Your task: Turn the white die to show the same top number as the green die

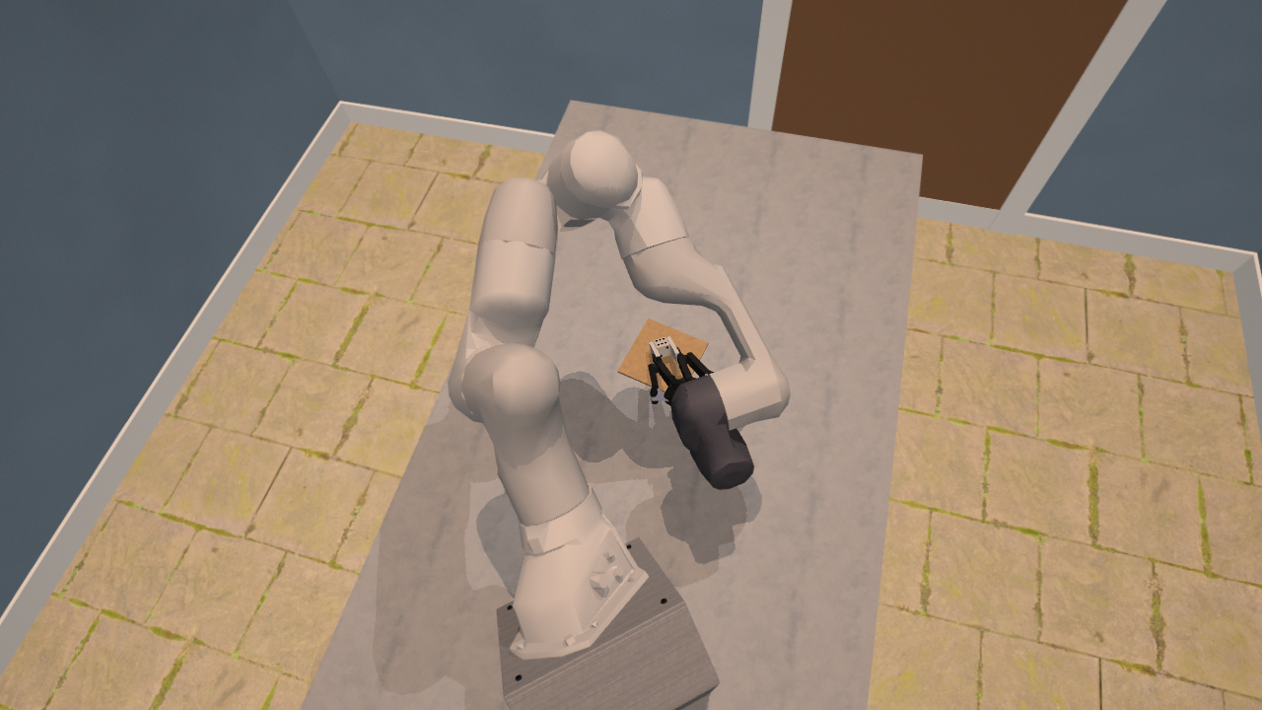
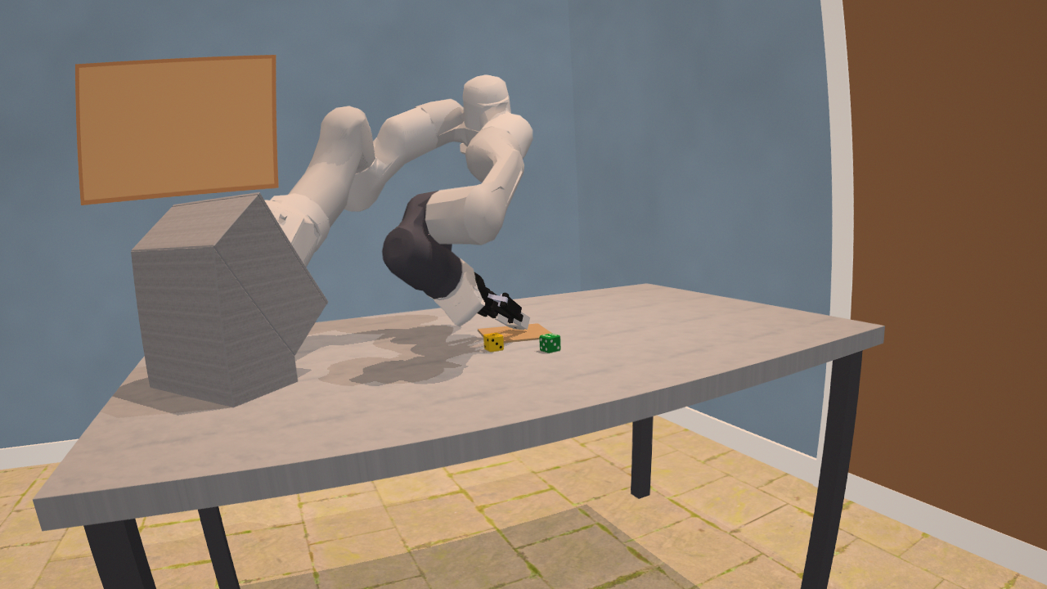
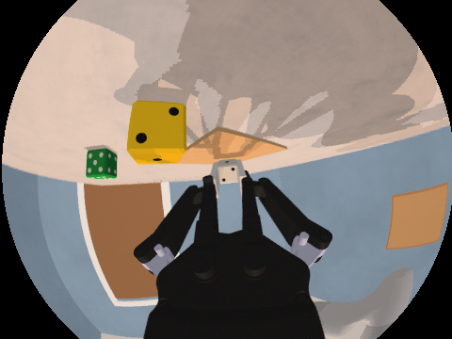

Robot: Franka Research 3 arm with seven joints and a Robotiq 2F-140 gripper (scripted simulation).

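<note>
Now: hand 1 cm to the right of the white die, 1 cm short of it and 1 cm above it. The rest, counted from my hand: mat: 3 cm below, 1 cm to the left, 1 cm ahead; yellow die: 11 cm to the right, 7 cm behind, 2 cm below; green die: 16 cm to the right, 3 cm ahead, 2 cm below.
</note>
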